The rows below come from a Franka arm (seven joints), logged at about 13 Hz.
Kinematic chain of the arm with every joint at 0, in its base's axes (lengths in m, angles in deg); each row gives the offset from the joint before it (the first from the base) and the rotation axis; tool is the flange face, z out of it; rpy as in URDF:
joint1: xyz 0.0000 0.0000 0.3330 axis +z
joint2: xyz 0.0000 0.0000 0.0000 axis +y
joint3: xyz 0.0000 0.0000 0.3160 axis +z
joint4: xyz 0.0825 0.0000 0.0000 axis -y
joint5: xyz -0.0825 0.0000 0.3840 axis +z
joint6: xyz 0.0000 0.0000 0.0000 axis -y
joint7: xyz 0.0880 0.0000 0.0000 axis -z
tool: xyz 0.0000 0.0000 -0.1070 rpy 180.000 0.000 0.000
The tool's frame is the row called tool.
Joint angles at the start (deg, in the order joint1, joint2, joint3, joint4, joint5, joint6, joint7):
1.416, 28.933, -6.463, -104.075, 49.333, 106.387, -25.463
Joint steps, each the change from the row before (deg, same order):
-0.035, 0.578, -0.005, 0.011, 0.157, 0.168, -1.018
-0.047, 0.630, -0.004, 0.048, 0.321, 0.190, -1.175
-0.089, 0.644, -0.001, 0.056, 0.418, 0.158, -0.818
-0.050, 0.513, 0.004, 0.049, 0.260, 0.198, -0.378
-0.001, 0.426, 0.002, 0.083, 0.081, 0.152, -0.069
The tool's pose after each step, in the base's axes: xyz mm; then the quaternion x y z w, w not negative. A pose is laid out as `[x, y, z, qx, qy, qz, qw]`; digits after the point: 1 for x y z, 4 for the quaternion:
[613.6, 8.6, 245.3, -0.9178, 0.0388, 0.1082, 0.3802]
[613.4, 8.0, 239.2, -0.9173, 0.0337, 0.1066, 0.3823]
[613.3, 7.1, 232.9, -0.9163, 0.0321, 0.1059, 0.3848]
[613.2, 6.5, 228.0, -0.9159, 0.0327, 0.1061, 0.3858]
[613.2, 6.3, 224.0, -0.9158, 0.0341, 0.1073, 0.3855]

